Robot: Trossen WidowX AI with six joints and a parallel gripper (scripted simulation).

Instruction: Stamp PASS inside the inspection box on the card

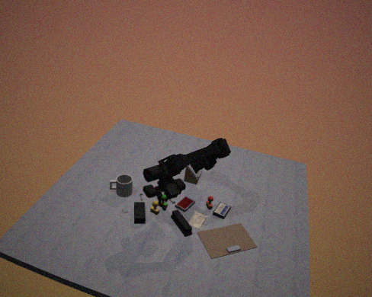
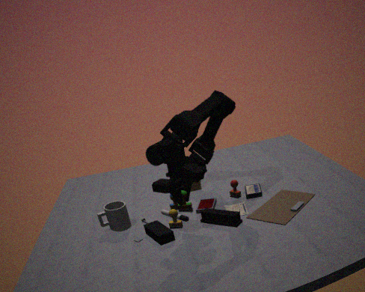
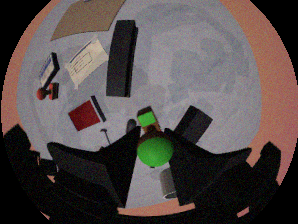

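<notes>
Now: the red ink pad 130 mm behind my gripper tip, 80 mm below it and 70 mm to the left of it. The rest, counted from my gripper tip: white marker: 80 mm below, 70 mm behind, 30 mm to the right; then yellow-knobbed stamp: 70 mm below, 40 mm to the right, 10 mm behind; then green-knobbed stamp: right at my gripper tip.
</notes>
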